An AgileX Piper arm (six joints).
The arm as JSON. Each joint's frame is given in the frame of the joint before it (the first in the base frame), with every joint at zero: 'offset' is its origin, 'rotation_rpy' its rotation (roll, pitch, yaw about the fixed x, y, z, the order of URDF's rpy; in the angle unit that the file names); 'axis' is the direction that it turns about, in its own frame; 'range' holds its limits. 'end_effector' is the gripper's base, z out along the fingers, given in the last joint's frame.
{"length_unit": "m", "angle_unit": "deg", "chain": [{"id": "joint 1", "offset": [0.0, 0.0, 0.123], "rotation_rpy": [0.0, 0.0, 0.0], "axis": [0.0, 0.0, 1.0], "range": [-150.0, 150.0]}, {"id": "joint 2", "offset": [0.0, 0.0, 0.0], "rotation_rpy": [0.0, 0.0, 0.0], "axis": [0.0, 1.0, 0.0], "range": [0.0, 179.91]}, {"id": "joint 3", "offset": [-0.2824, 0.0, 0.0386], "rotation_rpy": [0.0, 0.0, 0.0], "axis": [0.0, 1.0, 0.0], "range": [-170.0, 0.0]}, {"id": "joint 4", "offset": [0.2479, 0.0, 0.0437], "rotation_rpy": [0.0, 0.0, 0.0], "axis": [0.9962, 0.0, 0.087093], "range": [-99.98, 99.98]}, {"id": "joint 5", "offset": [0.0, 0.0, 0.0], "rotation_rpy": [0.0, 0.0, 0.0], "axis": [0.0, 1.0, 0.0], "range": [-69.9, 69.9]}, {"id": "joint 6", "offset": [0.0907, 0.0, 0.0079], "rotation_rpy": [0.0, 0.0, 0.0], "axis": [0.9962, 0.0, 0.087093], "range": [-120.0, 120.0]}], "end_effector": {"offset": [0.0, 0.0, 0.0], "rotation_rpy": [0.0, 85.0, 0.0]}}
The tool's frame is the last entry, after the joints.
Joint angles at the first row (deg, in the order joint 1, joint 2, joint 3, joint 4, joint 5, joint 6):
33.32 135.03 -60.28 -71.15 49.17 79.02
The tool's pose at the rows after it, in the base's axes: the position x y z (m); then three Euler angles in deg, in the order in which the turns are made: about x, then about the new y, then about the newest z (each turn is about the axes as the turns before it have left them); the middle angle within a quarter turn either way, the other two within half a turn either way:
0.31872 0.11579 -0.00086 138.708 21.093 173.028
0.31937 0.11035 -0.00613 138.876 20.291 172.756
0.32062 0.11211 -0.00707 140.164 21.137 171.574
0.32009 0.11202 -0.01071 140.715 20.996 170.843
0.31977 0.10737 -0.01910 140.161 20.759 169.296
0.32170 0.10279 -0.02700 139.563 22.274 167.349
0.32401 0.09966 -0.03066 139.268 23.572 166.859
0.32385 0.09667 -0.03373 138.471 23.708 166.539
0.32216 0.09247 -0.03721 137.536 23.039 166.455
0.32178 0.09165 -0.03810 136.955 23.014 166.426
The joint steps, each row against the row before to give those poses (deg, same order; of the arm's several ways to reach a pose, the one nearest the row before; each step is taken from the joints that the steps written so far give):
-2.31 0.80 0.00 -0.13 -0.33 0.04
-0.95 0.80 0.06 -0.45 -0.67 0.03
0.00 0.01 0.00 -1.07 -1.25 0.00
-0.08 0.53 0.00 -0.32 -0.68 0.01
-0.59 1.52 0.00 -1.60 -0.07 -0.01
-0.66 1.58 0.05 -4.20 0.05 1.42
-0.54 0.80 0.00 -3.02 0.10 1.67
-0.31 0.67 0.06 -1.06 0.57 0.41
-0.40 0.67 0.20 -0.16 0.59 0.01
0.00 0.27 -0.01 -0.11 0.50 0.00

